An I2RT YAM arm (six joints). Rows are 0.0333 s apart.
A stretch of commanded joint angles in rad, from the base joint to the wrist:
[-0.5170 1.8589 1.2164 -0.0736 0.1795 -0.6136]
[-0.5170 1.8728 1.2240 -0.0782 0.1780 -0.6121]
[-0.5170 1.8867 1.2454 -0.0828 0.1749 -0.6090]
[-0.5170 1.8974 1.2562 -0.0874 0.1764 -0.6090]
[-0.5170 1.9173 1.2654 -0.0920 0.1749 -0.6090]
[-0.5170 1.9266 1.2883 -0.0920 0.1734 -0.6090]
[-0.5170 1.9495 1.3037 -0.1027 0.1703 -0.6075]
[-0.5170 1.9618 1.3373 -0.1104 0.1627 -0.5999]
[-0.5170 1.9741 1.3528 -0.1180 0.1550 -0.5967]
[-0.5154 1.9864 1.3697 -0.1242 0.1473 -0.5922]
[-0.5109 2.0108 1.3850 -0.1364 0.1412 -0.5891]
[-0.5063 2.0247 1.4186 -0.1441 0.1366 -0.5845]
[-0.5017 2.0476 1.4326 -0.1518 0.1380 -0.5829]
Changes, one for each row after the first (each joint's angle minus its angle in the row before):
[0.0000 0.0139 0.0076 -0.0046 -0.0015 0.0015]
[0.0000 0.0139 0.0214 -0.0046 -0.0031 0.0031]
[0.0000 0.0107 0.0108 -0.0046 0.0015 0.0000]
[0.0000 0.0199 0.0092 -0.0046 -0.0015 0.0000]
[0.0000 0.0093 0.0229 0.0000 -0.0015 0.0000]
[0.0000 0.0229 0.0154 -0.0107 -0.0031 0.0015]
[0.0000 0.0123 0.0336 -0.0077 -0.0076 0.0076]
[0.0000 0.0123 0.0155 -0.0076 -0.0077 0.0032]
[0.0016 0.0123 0.0169 -0.0062 -0.0077 0.0045]
[0.0045 0.0244 0.0153 -0.0122 -0.0061 0.0031]
[0.0046 0.0139 0.0336 -0.0077 -0.0046 0.0046]
[0.0046 0.0229 0.0140 -0.0077 0.0014 0.0016]

